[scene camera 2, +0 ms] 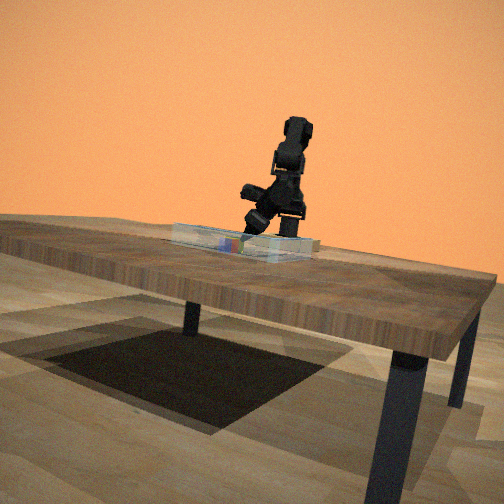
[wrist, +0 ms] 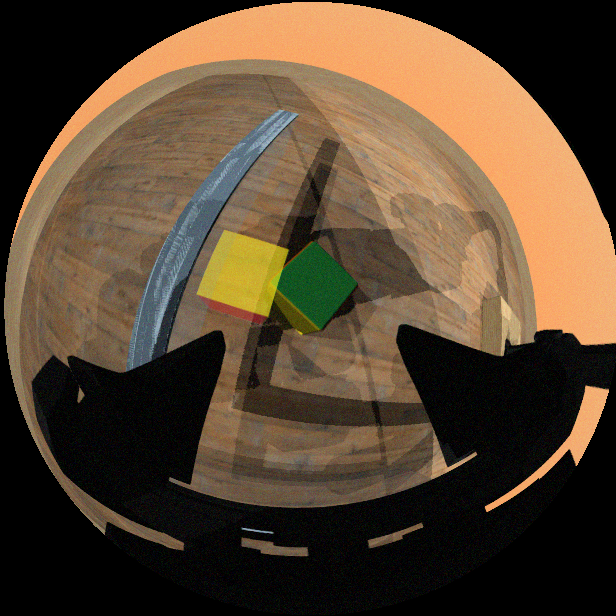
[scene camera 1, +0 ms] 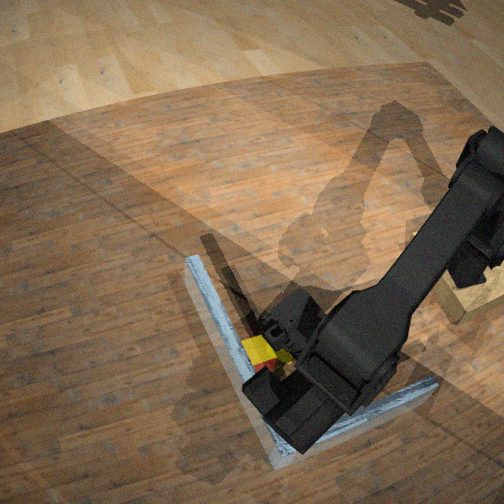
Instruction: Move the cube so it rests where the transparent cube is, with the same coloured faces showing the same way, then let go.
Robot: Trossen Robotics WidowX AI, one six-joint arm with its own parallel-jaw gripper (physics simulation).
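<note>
The wrist view shows two cubes side by side on the wooden table. The left one (wrist: 243, 273) has a yellow top, a red lower edge, and looks see-through. The right cube (wrist: 315, 287) has a green top, yellow lower sides, and is turned about 45 degrees; their edges overlap. My gripper (wrist: 310, 370) is open, its two dark fingers spread wide just short of the cubes, holding nothing. In scene camera 1 the yellow-topped cube (scene camera 1: 260, 351) shows beside the gripper (scene camera 1: 283, 368), inside the corner of the metal rail. In scene camera 2 the cubes (scene camera 2: 232, 243) are small.
An L-shaped grey metal rail (scene camera 1: 222, 315) lies on the table, its corner near the front (scene camera 1: 283, 455); it also shows in the wrist view (wrist: 190, 235). The arm's base (scene camera 1: 470, 295) stands at the right. The table edge is far off.
</note>
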